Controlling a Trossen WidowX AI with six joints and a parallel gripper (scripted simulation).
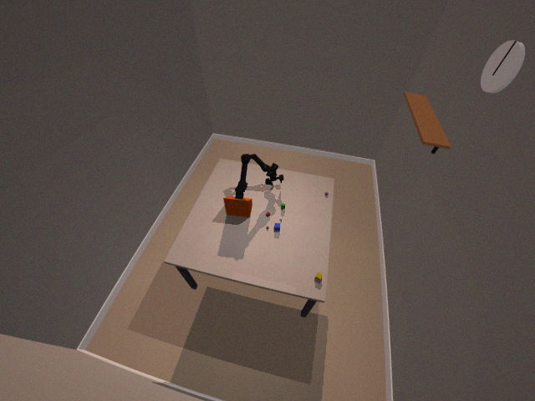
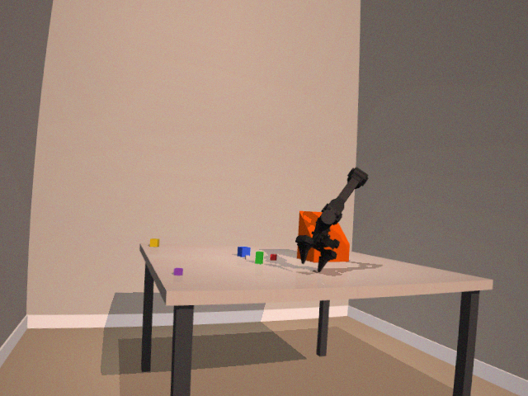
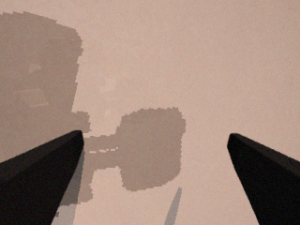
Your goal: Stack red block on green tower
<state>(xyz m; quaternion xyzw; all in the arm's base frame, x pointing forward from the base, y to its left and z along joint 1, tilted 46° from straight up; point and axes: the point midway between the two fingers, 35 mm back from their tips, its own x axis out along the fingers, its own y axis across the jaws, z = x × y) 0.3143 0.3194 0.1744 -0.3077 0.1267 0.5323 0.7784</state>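
Now: the red block 38 cm to the right of my gripper tip, 6 cm behind it and 1 cm below it. Round my gripper tip: blue block (52 cm to the right, 3 cm ahead); purple block (50 cm ahead, 7 cm to the right, 1 cm below); yellow block (94 cm to the right, 38 cm ahead).
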